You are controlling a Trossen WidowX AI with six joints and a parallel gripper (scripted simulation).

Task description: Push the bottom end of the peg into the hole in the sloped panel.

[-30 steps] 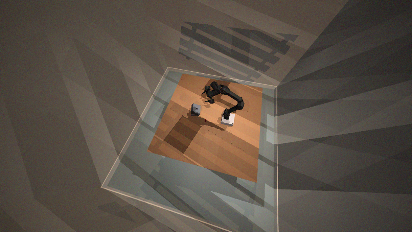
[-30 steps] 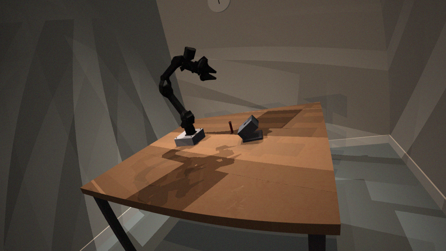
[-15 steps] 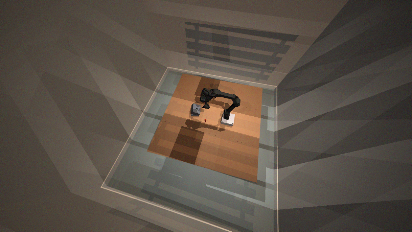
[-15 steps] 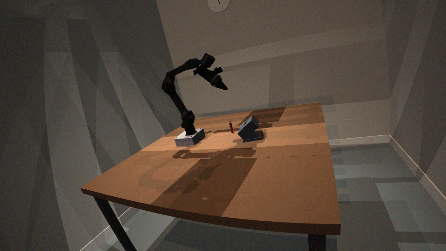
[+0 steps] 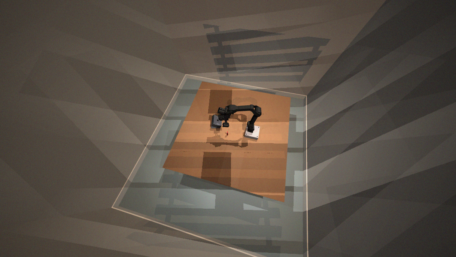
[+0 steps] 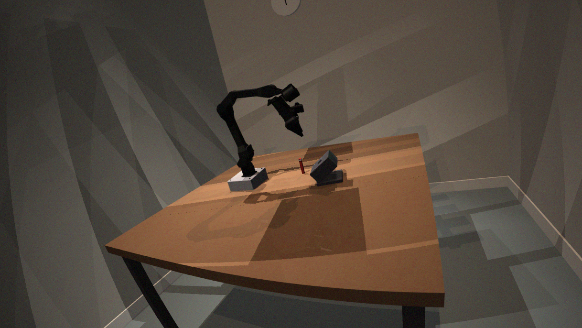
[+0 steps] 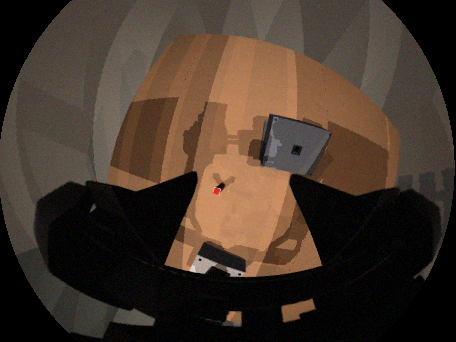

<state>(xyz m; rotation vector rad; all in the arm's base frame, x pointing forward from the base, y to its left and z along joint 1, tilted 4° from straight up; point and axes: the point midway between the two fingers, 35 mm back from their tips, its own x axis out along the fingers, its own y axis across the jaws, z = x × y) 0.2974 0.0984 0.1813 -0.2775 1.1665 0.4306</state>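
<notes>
Now: gripper tip 150 mm above the red peg, 60 mm past it and 30 mm to the right of it. Round my gripper tip: dark grey sloped panel: 140 mm below, 110 mm ahead, 70 mm to the right.
</notes>
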